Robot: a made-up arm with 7 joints. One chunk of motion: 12 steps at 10 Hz.
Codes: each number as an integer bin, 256 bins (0 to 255) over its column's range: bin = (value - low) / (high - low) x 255, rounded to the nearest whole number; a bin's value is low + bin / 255 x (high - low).
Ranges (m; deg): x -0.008..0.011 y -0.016..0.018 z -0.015..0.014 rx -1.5..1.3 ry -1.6..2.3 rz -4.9..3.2
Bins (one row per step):
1: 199 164 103 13 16 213
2: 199 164 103 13 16 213
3: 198 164 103 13 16 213
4: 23 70 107 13 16 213
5: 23 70 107 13 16 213
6: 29 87 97 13 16 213
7: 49 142 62 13 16 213
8: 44 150 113 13 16 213
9: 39 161 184 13 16 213
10: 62 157 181 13 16 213
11: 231 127 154 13 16 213
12: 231 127 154 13 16 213
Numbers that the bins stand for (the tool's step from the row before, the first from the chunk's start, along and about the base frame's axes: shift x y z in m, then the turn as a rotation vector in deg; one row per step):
1: 0.00683 0.00587 -0.00329 -1.357 -1.355 1.866
2: 0.00683 0.00587 -0.00329 -1.357 -1.355 1.866
3: 0.00675 0.00587 -0.00329 -1.357 -1.355 1.866
4: -0.00629 -0.00667 -0.00283 -1.357 -1.355 1.866
5: -0.00629 -0.00667 -0.00283 -1.357 -1.355 1.866
6: -0.00584 -0.00440 -0.00397 -1.357 -1.355 1.866
7: -0.00435 0.00293 -0.00795 -1.357 -1.355 1.866
8: -0.00472 0.00400 -0.00215 -1.357 -1.355 1.866
9: -0.00509 0.00547 0.00593 -1.357 -1.355 1.866
10: -0.00338 0.00493 0.00558 -1.357 -1.355 1.866
11: 0.00921 0.00093 0.00251 -1.357 -1.355 1.866
12: 0.00921 0.00093 0.00251 -1.357 -1.355 1.866

